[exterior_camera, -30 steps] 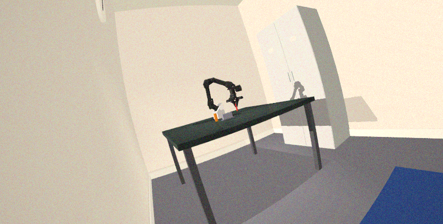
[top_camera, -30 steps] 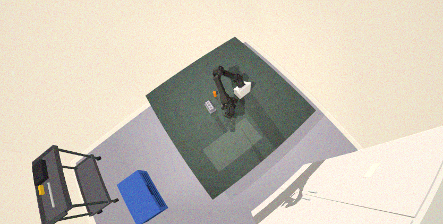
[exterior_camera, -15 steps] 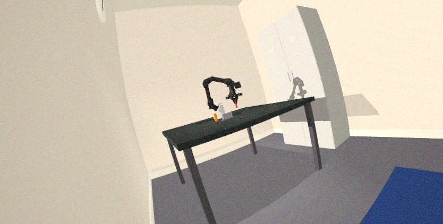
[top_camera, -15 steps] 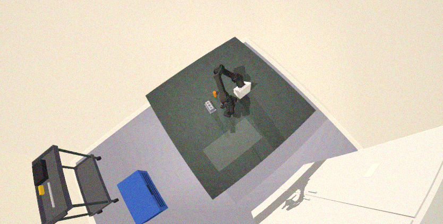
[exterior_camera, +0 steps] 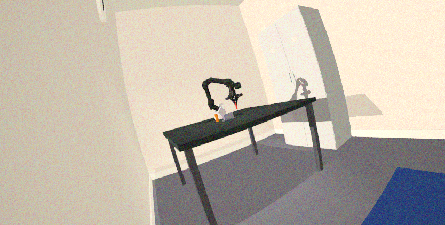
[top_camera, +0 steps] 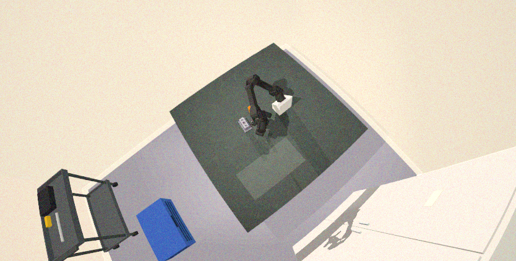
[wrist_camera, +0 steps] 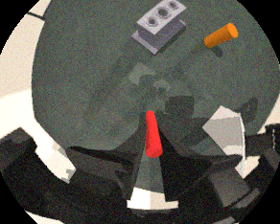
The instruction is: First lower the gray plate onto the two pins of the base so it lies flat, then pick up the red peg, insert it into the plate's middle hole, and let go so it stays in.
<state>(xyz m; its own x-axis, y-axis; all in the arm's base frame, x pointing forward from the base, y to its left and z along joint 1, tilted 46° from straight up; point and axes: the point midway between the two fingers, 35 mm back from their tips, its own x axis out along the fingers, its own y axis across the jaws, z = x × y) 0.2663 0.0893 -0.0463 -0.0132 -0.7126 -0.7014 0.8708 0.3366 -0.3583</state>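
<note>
Now: the gray plate 80 mm ahead of my gripper tip, 170 mm to the right of it and 70 mm below it. Round my gripper tip: orange cylinder (30 mm behind, 230 mm to the right, 80 mm below); red peg (right at my gripper tip).
</note>
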